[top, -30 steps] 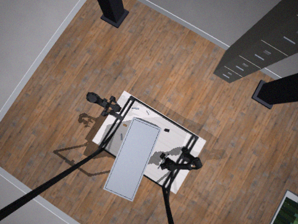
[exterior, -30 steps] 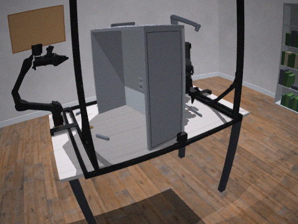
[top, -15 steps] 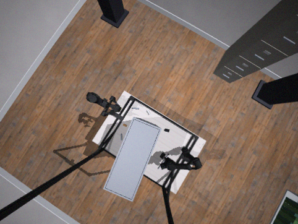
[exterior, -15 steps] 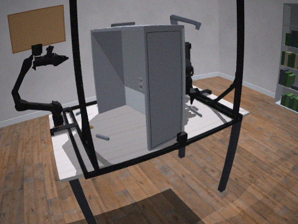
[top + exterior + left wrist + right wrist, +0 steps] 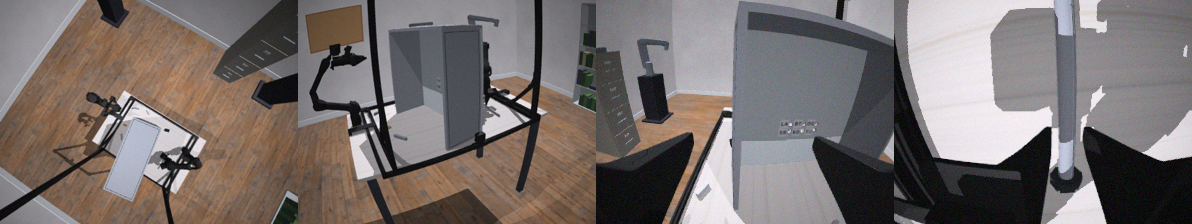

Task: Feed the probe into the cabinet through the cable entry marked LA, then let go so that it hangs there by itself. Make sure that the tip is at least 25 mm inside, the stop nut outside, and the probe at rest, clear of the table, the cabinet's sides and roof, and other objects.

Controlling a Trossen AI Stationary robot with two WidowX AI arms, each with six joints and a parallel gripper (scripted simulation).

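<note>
Now: right hand 280 mm short of the flat black piece, 160 mm to the right of it and 40 mm above it.
</note>
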